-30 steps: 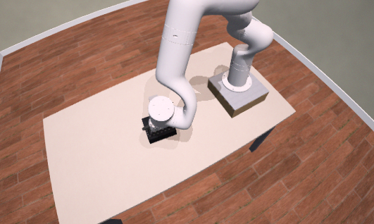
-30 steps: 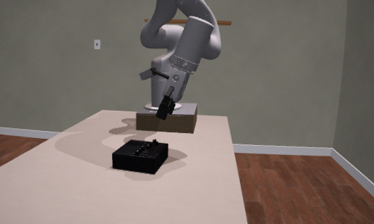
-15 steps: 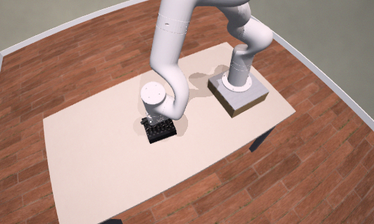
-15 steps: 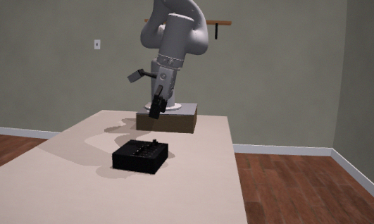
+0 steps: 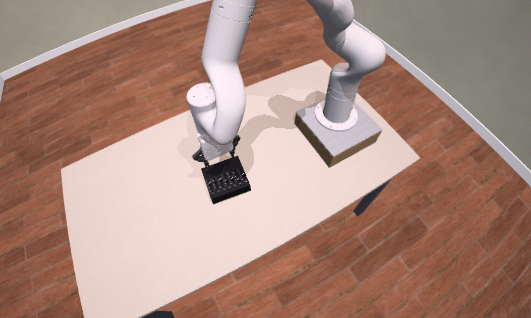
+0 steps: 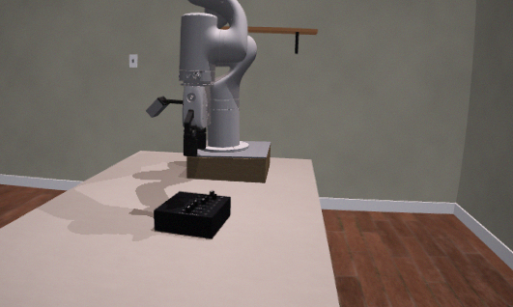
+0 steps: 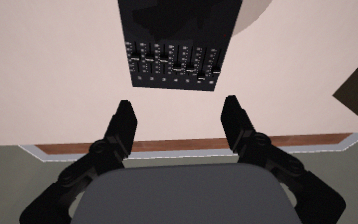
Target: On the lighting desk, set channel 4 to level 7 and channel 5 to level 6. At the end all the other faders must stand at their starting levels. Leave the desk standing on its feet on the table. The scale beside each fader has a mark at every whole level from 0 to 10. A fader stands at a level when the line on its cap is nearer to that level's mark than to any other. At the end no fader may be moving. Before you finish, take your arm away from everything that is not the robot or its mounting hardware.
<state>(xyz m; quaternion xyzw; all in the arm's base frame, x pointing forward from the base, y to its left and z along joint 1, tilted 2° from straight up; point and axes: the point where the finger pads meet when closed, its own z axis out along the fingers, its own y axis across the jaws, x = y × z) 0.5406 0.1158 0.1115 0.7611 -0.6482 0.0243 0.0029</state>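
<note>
The channel 4 cap lies 130 mm below my hand and 20 mm to the left of it. Also, from my hand: channel 6 cap: 130 mm below, 50 mm behind, 30 mm to the left; then channel 5 cap: 130 mm below, 20 mm to the left, 20 mm behind.
</note>
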